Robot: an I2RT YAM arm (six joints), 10 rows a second.
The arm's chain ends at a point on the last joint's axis. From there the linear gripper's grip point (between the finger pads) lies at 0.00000 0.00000 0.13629 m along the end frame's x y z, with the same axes.
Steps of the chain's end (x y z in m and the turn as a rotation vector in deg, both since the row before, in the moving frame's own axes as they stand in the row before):
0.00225, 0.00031, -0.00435, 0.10, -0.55, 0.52
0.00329, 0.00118, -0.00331, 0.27, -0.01, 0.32
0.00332, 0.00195, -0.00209, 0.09, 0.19, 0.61
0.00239, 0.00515, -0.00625, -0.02, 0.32, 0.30
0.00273, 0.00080, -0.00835, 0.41, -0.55, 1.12
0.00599, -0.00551, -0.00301, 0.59, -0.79, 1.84
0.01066, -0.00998, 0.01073, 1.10, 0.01, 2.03
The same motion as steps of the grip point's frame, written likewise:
0.00094, 0.00007, -0.00436, 0.10, -0.55, 0.52
0.00327, 0.00054, -0.00331, 0.27, -0.01, 0.32
0.00377, 0.00174, -0.00209, 0.09, 0.19, 0.61
0.00315, 0.00520, -0.00625, -0.02, 0.32, 0.30
0.00143, -0.00019, -0.00836, 0.41, -0.55, 1.12
0.00413, -0.00694, -0.00303, 0.59, -0.79, 1.84
0.01073, -0.01260, 0.01070, 1.10, 0.01, 2.03

